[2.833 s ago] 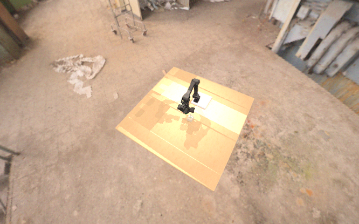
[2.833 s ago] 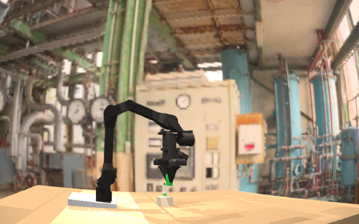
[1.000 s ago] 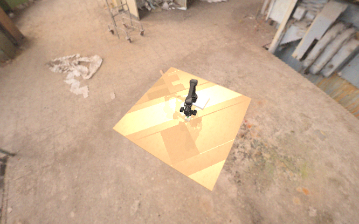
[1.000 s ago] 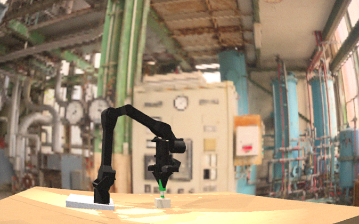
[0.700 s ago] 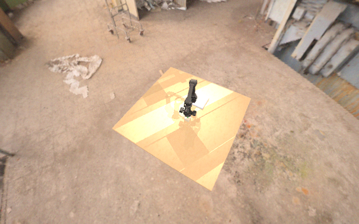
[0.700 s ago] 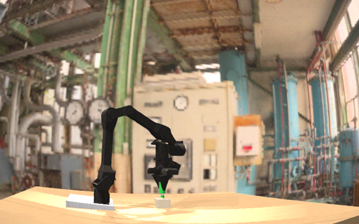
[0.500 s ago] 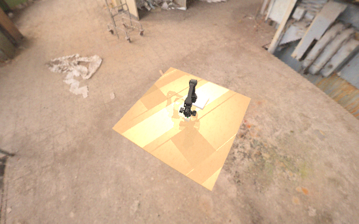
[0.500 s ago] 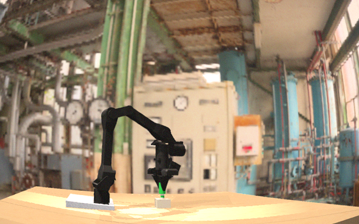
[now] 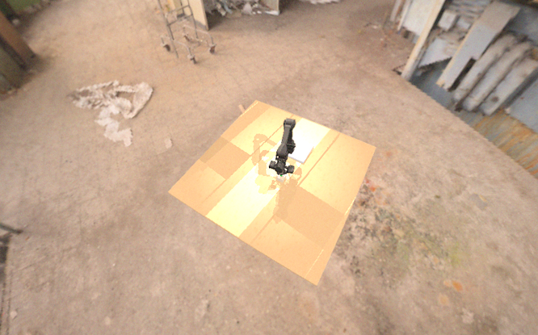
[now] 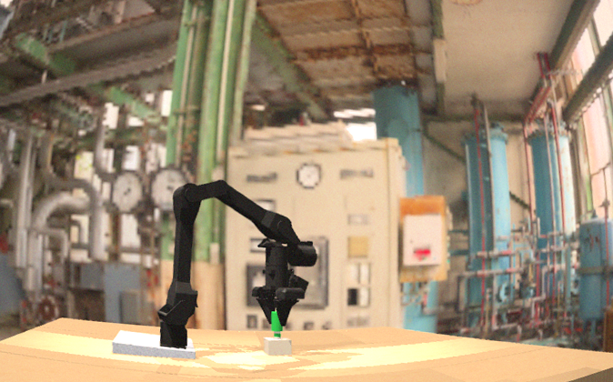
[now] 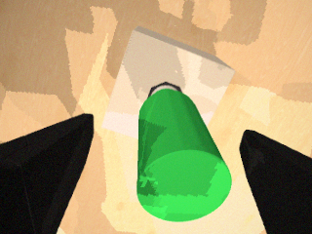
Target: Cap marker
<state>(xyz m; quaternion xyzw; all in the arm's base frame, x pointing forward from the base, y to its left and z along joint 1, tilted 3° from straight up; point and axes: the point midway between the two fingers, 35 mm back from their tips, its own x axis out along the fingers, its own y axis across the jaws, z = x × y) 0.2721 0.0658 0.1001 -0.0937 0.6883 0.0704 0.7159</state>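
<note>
The green cap lies 10 mm above my gripper tip. Also, from my gripper tip: white marker: right at my gripper tip; then holder block: 60 mm below.
</note>
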